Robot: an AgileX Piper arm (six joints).
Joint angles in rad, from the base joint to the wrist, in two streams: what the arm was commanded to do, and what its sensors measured. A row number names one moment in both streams.
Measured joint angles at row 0:
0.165, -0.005, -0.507, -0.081, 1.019, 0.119
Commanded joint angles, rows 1 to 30:
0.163, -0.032, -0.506, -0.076, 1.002, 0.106
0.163, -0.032, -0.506, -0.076, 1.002, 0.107
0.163, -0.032, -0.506, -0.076, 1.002, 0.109
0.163, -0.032, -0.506, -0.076, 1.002, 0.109
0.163, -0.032, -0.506, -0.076, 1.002, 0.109
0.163, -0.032, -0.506, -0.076, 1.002, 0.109
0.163, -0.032, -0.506, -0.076, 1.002, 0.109
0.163, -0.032, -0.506, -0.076, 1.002, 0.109
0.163, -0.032, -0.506, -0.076, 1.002, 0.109
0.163, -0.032, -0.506, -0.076, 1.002, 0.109
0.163, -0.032, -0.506, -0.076, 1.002, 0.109
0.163, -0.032, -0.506, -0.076, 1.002, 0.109
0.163, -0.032, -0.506, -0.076, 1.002, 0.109
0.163, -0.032, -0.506, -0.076, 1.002, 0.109
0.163, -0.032, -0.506, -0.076, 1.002, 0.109
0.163, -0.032, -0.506, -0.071, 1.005, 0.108
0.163, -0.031, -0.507, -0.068, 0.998, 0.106
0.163, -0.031, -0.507, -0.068, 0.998, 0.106
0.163, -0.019, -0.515, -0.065, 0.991, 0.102
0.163, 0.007, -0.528, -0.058, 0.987, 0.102
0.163, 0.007, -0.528, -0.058, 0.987, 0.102
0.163, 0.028, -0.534, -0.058, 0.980, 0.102
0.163, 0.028, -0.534, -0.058, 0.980, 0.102
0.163, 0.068, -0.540, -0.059, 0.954, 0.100
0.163, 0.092, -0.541, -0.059, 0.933, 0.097
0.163, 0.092, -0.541, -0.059, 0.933, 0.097
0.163, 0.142, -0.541, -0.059, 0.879, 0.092
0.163, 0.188, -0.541, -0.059, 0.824, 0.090
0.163, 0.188, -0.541, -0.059, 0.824, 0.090
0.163, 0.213, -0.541, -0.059, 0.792, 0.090
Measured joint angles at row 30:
0.165, 0.158, -0.534, -0.061, 0.884, 0.110
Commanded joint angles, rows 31 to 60:
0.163, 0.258, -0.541, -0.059, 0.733, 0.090
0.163, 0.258, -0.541, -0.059, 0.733, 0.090
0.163, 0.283, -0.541, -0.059, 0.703, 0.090
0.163, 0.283, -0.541, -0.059, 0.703, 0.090
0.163, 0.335, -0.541, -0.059, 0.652, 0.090
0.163, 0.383, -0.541, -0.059, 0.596, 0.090
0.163, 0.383, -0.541, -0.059, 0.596, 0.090
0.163, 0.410, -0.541, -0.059, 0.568, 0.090
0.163, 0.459, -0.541, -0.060, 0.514, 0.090
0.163, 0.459, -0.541, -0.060, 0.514, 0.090
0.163, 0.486, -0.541, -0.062, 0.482, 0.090
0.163, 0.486, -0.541, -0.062, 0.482, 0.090
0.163, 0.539, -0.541, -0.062, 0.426, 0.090
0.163, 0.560, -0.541, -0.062, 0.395, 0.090
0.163, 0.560, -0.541, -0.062, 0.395, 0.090
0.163, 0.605, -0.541, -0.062, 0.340, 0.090
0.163, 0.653, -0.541, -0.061, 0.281, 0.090
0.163, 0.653, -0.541, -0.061, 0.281, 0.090
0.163, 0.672, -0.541, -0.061, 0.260, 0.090
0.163, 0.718, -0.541, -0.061, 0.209, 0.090
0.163, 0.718, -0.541, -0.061, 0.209, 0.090
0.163, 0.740, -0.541, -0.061, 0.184, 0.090
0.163, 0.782, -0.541, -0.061, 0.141, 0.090
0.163, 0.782, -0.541, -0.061, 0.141, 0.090
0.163, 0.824, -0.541, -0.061, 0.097, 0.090
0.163, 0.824, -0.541, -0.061, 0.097, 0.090
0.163, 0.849, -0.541, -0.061, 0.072, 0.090
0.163, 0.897, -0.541, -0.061, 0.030, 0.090
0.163, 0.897, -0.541, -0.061, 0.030, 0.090
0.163, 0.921, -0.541, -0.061, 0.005, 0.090
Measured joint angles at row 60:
0.165, 0.869, -0.534, -0.058, 0.076, 0.096
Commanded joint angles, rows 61 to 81:
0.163, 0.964, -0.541, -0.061, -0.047, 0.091
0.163, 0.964, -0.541, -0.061, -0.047, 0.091
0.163, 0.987, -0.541, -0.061, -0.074, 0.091
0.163, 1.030, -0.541, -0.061, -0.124, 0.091
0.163, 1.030, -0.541, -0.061, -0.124, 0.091
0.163, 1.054, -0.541, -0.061, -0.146, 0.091
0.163, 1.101, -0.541, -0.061, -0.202, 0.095
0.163, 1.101, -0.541, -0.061, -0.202, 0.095
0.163, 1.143, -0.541, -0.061, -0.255, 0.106
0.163, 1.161, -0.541, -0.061, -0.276, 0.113
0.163, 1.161, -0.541, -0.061, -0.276, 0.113
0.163, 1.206, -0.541, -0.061, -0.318, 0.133
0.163, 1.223, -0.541, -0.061, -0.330, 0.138
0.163, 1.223, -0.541, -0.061, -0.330, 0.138
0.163, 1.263, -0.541, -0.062, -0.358, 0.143
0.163, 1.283, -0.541, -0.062, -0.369, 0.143
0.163, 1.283, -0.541, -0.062, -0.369, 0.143
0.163, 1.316, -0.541, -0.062, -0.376, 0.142
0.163, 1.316, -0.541, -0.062, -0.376, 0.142
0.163, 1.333, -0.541, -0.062, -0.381, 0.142
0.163, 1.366, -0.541, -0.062, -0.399, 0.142
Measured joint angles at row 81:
0.165, 1.329, -0.534, -0.056, -0.366, 0.139
